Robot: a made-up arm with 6 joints.
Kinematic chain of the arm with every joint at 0, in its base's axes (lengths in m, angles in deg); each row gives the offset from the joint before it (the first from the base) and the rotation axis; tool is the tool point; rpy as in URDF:
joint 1: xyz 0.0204 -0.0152 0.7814 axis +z
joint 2: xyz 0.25 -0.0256 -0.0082 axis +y
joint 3: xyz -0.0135 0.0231 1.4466 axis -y
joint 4: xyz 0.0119 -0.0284 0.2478 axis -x
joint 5: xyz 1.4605 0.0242 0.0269 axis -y
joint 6: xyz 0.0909 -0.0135 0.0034 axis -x
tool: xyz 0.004 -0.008 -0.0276 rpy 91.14 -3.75 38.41
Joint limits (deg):
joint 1: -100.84..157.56
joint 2: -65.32..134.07
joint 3: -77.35..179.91
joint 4: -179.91..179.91
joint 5: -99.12..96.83
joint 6: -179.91..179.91
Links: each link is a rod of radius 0.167 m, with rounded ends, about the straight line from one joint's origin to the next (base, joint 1, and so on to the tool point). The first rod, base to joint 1, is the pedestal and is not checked.
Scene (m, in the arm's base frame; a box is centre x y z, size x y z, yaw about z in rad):
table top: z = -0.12
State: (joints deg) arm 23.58 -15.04 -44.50 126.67 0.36 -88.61
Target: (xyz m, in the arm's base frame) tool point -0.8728 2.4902 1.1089
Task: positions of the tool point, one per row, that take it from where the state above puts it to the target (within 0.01 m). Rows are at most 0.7 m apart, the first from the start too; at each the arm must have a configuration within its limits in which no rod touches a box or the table.
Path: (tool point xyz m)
1: 1.2732 0.9198 1.5993
2: 1.1460 1.3940 1.5828
3: 0.8509 1.8484 1.5239
4: 0.3924 2.2207 1.4234
5: -0.1993 2.4503 1.2837
6: -0.8729 2.4902 1.1088

